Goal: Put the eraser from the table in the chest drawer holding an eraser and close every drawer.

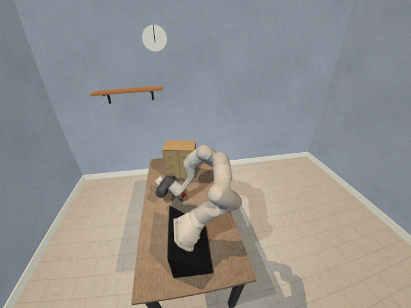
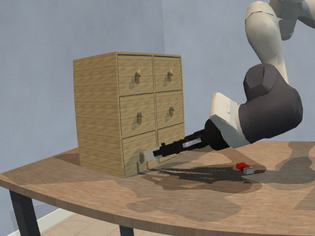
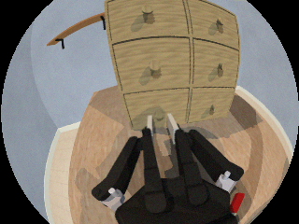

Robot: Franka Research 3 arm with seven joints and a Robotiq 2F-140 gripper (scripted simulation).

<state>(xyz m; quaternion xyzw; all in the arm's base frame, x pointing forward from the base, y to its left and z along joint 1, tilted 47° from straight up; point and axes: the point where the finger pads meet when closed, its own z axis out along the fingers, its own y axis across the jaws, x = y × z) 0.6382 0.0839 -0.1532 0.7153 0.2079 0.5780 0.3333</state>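
Right now my hand is 12 cm short of the blue eraser, 5 cm to the left of it and 5 cm above it.
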